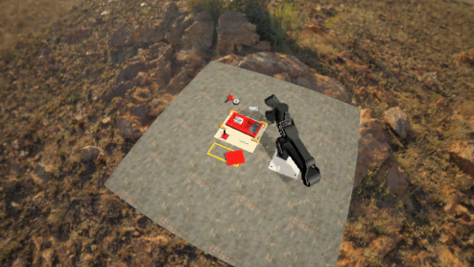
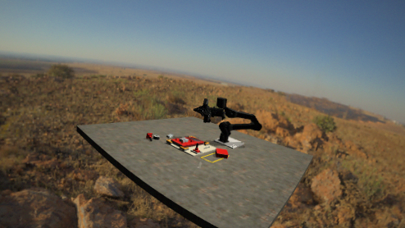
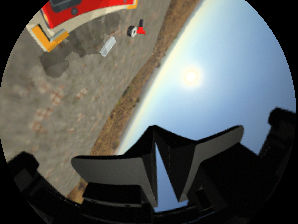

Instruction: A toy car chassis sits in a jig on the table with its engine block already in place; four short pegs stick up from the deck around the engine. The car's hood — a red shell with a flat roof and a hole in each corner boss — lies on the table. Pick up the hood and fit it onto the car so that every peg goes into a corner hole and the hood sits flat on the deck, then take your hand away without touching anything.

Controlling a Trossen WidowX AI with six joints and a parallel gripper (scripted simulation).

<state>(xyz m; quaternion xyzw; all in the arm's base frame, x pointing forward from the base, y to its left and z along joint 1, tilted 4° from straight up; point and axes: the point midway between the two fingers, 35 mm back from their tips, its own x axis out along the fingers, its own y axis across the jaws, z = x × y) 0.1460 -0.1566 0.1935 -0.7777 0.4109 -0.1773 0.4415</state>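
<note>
The red hood lies 4 cm ahead of my gripper tip, 35 cm to the left of it and 18 cm below it. Round my gripper tip: pale jig 12 cm ahead, 16 cm to the left, 19 cm below; wheel 28 cm ahead, 1 cm to the right, 19 cm below.
</note>
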